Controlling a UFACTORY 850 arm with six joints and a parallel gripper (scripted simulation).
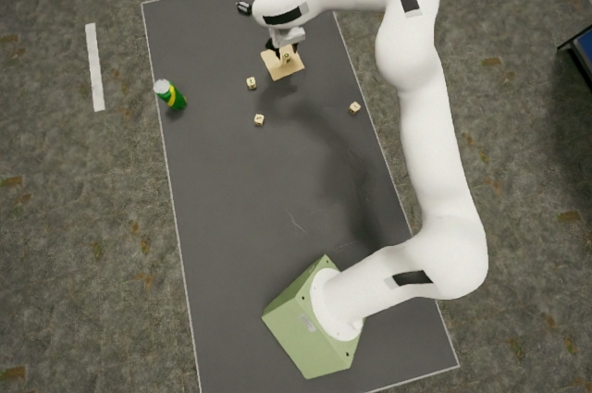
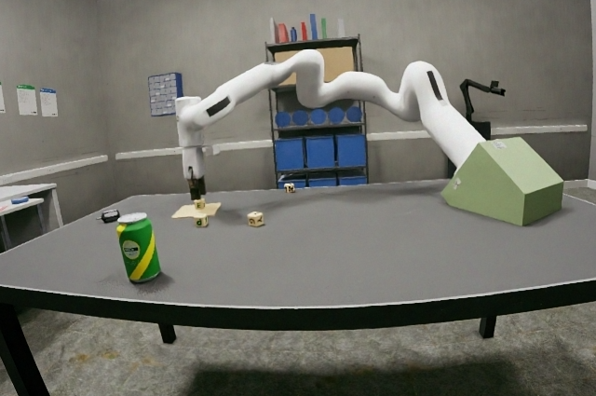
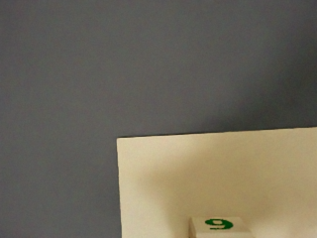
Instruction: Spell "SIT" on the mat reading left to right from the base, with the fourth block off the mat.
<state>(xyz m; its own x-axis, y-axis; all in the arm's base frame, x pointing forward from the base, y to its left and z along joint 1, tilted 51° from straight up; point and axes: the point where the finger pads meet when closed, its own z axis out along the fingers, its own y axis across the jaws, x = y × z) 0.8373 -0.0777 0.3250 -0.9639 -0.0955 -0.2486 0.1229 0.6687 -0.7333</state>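
My gripper is now 10 mm short of the tan mat, 20 mm to the right of it and 60 mm above it. Also, from my hand: small black object 320 mm ahead, 40 mm to the left, 40 mm below; yellow can 50 mm ahead, 470 mm to the left.
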